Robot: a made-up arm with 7 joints.
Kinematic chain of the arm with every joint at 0, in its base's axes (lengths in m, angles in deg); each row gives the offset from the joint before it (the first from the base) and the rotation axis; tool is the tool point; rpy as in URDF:
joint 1: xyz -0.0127 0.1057 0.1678 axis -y
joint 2: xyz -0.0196 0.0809 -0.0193 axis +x
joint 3: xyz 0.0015 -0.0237 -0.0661 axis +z
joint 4: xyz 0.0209 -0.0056 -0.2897 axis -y
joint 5: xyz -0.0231 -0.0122 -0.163 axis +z
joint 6: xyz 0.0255 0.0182 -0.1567 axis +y
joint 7: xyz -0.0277 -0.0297 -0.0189 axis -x
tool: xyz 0.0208 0.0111 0.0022 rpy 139.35 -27 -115.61
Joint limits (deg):
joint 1: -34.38..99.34
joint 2: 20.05..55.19
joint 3: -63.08..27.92
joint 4: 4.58..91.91
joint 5: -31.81..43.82
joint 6: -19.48..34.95
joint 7: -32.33..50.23
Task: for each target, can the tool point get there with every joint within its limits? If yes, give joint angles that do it. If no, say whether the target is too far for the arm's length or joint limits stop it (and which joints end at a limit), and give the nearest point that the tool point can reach.
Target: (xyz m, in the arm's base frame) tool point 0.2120 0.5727 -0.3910
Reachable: yes | joints 17.84 41.39 -34.95 13.28 -16.10 9.13 40.25
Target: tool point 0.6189 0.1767 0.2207
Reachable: yes | joints 81.05 27.11 -53.24 60.50 0.17 13.08 -8.86
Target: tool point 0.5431 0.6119 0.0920
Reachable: yes | joints 74.33 44.88 -22.40 16.61 19.35 12.07 6.42
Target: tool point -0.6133 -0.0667 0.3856
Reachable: no: joint limits stop it (at a limit: joint 1, joint 2, joint 3, joint 4, joint 5, joint 6, joint 7) | nearest point -0.1847 -0.0254 -0.2834 | short by 0.796 m
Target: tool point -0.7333 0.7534 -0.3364
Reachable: no: too far | nearest point -0.3721 0.5935 -0.3088 | short by 0.396 m
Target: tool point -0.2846 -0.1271 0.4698
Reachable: no: joint limits stop it (at a limit: joint 1, joint 2, joint 4, joint 6, joint 7) | nearest point 0.3370 0.1202 0.5367 | short by 0.672 m
